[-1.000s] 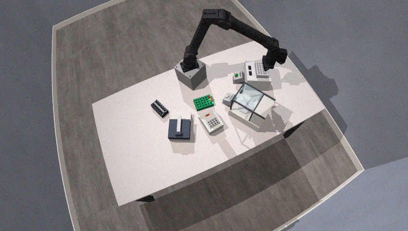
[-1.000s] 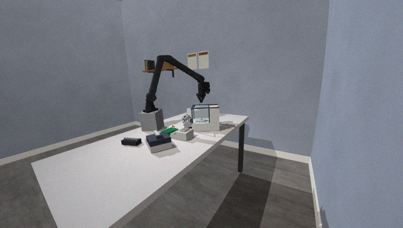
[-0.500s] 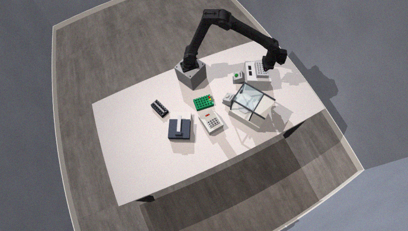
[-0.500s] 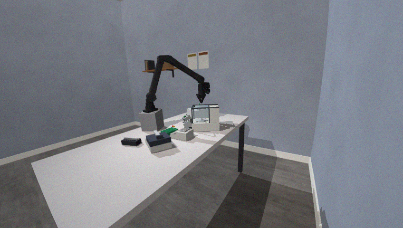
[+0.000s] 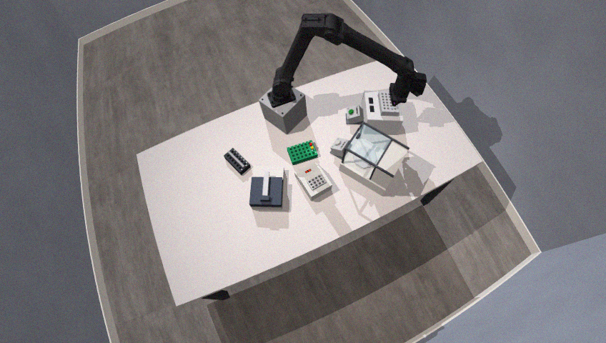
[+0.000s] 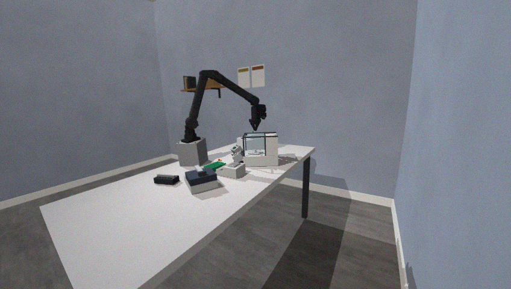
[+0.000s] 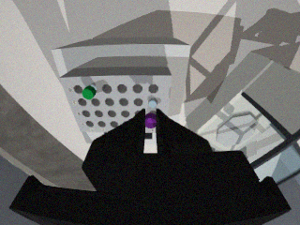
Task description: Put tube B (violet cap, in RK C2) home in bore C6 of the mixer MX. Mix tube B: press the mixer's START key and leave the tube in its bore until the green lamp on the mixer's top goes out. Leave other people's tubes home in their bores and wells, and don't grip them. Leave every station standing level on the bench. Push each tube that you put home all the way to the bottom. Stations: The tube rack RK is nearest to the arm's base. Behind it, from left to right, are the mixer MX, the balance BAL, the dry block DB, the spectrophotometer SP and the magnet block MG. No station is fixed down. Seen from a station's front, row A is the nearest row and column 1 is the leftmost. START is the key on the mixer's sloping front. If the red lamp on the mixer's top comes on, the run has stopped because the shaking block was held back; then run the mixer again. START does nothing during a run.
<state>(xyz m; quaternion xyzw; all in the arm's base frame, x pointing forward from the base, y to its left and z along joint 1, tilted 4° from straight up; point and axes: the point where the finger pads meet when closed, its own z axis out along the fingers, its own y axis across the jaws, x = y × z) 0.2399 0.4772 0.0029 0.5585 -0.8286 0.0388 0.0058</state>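
Right now my hand is 20 mm above the violet-capped tube B. Round my hand: green start key 160 mm to the right, 140 mm below, 110 mm behind; then grey bore block 50 mm below, 40 mm behind, 10 mm to the left; then red-capped tube 420 mm to the right, 180 mm below, 20 mm behind.
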